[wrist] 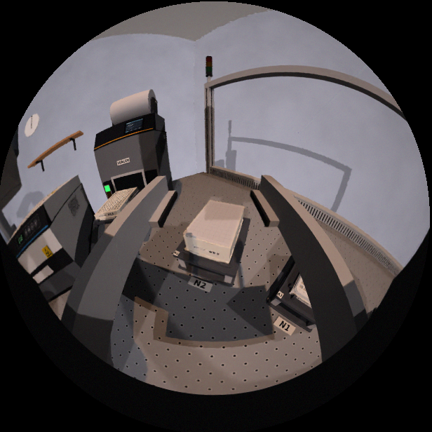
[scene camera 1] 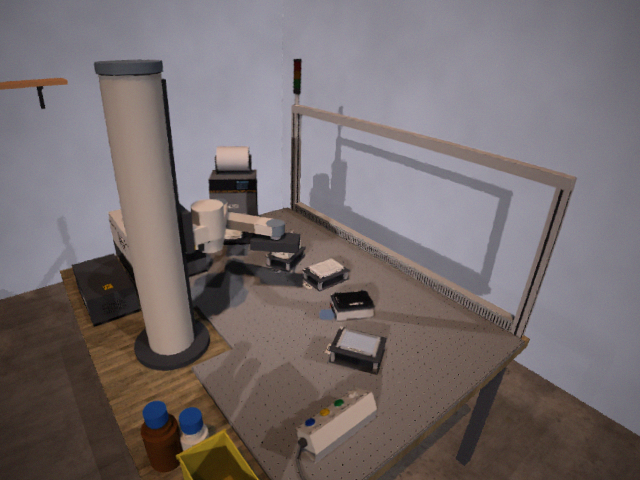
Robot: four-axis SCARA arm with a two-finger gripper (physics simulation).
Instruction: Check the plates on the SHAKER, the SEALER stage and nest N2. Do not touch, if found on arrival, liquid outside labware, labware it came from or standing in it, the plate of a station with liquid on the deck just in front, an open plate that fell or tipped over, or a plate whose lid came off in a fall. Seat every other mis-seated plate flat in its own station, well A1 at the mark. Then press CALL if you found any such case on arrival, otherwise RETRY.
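Where they show: arm's base, origin of the base link: (scene camera 1: 172, 344).
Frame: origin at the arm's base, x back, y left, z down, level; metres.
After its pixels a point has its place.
Observation:
In the wrist view a thick pale plate (wrist: 215, 230) stands on nest N2 (wrist: 220, 274), between and beyond the fingertips; whether it lies quite flat is hard to tell. My gripper (wrist: 213, 183) (scene camera 1: 294, 242) is shut at its narrow setting with nothing between its fingers, above and short of nest N2. In scene camera 1 the gripper partly hides that plate. A pale plate (wrist: 118, 203) with a grid of wells shows at the SEALER (wrist: 131, 155), its stage partly hidden by the left finger. I cannot identify the SHAKER. A button box (scene camera 1: 338, 424) @(x -0.201, y -0.625, z -0.078 m) has blue, yellow and green buttons; its labels are unreadable.
Nest N1 (wrist: 292, 309) is partly behind the right finger and holds a pale plate (scene camera 1: 325, 268) @(x -0.667, y -0.010, z -0.077 m). Nearer stand a black-topped unit (scene camera 1: 352, 301) @(x -0.586, y -0.261, z -0.089 m) and a station with a pale plate (scene camera 1: 356, 342) @(x -0.453, y -0.424, z -0.079 m). A rail frame (scene camera 1: 434, 144) @(x -1.007, y -0.212, z -0.606 m) edges the table. Bottles and a yellow bin (scene camera 1: 217, 454) @(x 0.091, y -0.538, z -0.107 m) stand front left.

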